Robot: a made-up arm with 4 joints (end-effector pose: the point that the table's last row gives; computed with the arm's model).
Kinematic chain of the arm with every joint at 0, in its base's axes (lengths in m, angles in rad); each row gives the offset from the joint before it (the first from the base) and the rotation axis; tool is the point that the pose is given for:
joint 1: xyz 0 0 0.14 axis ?
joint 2: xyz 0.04 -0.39 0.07 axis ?
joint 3: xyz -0.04 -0.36 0 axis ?
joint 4: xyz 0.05 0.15 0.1 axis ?
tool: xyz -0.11 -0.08 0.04
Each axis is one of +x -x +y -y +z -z.
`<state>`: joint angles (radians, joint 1 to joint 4).
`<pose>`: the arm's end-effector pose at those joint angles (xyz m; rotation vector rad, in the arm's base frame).
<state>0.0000 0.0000 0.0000 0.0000</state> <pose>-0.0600 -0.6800 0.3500 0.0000 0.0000 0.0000</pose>
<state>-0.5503 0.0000 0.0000 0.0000</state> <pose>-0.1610 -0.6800 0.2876 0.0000 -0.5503 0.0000</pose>
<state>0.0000 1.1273 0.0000 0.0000</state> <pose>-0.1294 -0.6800 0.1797 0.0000 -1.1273 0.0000</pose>
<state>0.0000 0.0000 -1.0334 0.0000</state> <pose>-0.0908 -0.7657 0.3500 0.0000 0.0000 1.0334</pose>
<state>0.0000 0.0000 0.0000 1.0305</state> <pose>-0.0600 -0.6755 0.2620 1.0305 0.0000 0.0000</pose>
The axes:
joint 1: +y
joint 2: -y
joint 3: -z
joint 4: +x

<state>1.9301 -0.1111 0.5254 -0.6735</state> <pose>0.2291 -0.6227 0.0275 -0.9491 2.0757 0.3633</pose>
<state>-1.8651 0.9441 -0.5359 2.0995</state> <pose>0.0797 -0.6467 0.0920 0.0222 -1.1525 2.2408</pose>
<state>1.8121 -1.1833 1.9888 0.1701</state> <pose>0.0340 -0.7213 -0.0464 -2.4378 1.5758 -0.3149</pose>
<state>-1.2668 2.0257 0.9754 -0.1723</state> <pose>-0.0229 -0.6566 0.0491 -1.4564 2.7216 0.1255</pose>
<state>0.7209 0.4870 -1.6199 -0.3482</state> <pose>-0.0075 -0.8143 0.3557 -0.0792 -0.1015 1.6160</pose>
